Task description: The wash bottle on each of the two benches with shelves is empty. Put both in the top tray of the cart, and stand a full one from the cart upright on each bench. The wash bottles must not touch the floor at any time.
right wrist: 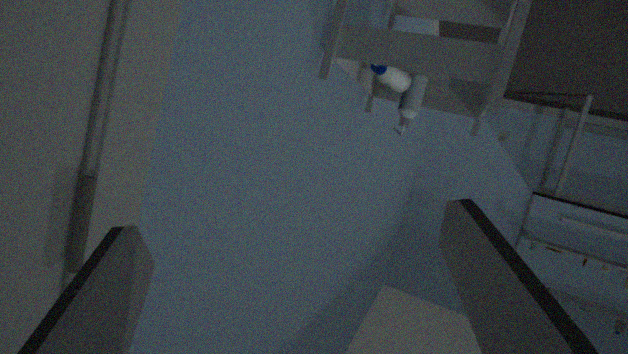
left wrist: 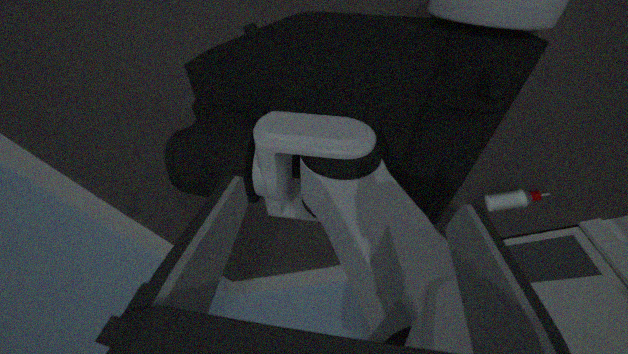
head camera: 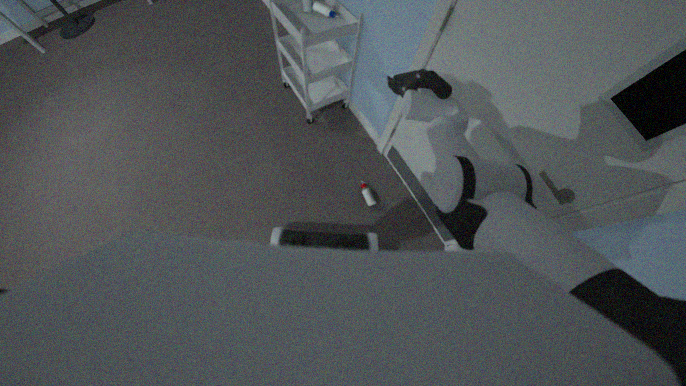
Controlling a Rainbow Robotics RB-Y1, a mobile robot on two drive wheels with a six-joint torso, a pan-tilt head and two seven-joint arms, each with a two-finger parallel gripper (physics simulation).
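Places are measured from the robot's base along level axes (x ahead, y right, z down), in metres.
Where they show: left gripper, between the fingertips: (left wrist: 347,203); right gripper, between the fingertips: (right wrist: 294,233) (head camera: 405,75).
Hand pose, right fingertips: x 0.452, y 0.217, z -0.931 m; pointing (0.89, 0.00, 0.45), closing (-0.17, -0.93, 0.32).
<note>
Each offset is from my right fingertips to the top centre of the thing. "spot": to the spot under its first point.
A white wash bottle with a red cap {spot: dx -0.107, dy +0.045, dz +0.871 m} (head camera: 369,195) (left wrist: 507,200) lies on its side on the floor. The white cart (head camera: 306,75) (right wrist: 420,47) stands by the blue wall. In its top tray a white bottle with a blue cap {spot: dx +0.756, dy -0.325, dz +0.218 m} (head camera: 322,8) (right wrist: 395,79) lies on its side, and a greyish bottle {dx +0.840, dy -0.416, dz +0.094 m} (head camera: 307,5) (right wrist: 414,97) stands beside it. My left gripper (left wrist: 347,203) is open and empty; part of an arm shows beyond its fingers. My right gripper (head camera: 395,83) (right wrist: 294,233) is open and empty, apart from the cart. I cannot make out a wash bottle on a bench.
A pale panel with a lever handle {spot: dx -0.353, dy +0.482, dz -0.002 m} (head camera: 556,190) is at the right of the head view, near the right arm. A dark, white-ended part (head camera: 325,239) sits low on the floor. A round dark stand base (head camera: 77,26) is at the upper left.
</note>
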